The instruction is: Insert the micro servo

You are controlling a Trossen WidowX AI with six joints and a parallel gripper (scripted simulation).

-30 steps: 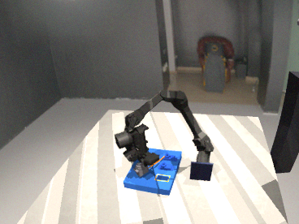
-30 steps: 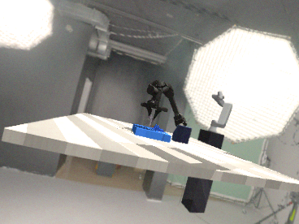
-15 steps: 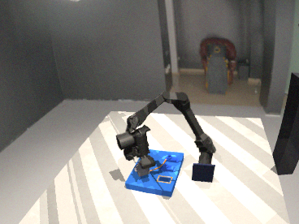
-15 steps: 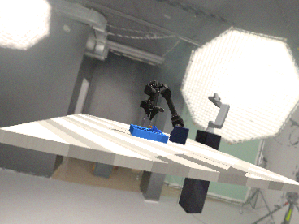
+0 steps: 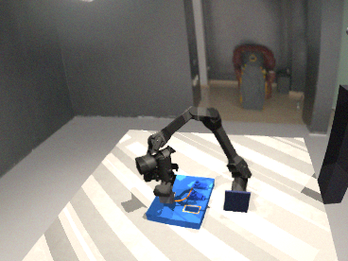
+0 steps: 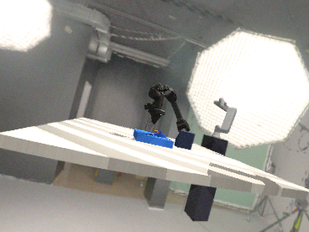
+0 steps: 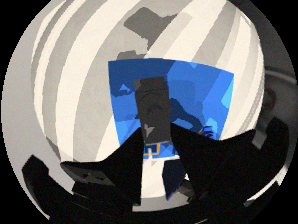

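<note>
Now: the blue robot deck 8 cm to the right of my gripper tip and 10 cm below it.
</note>
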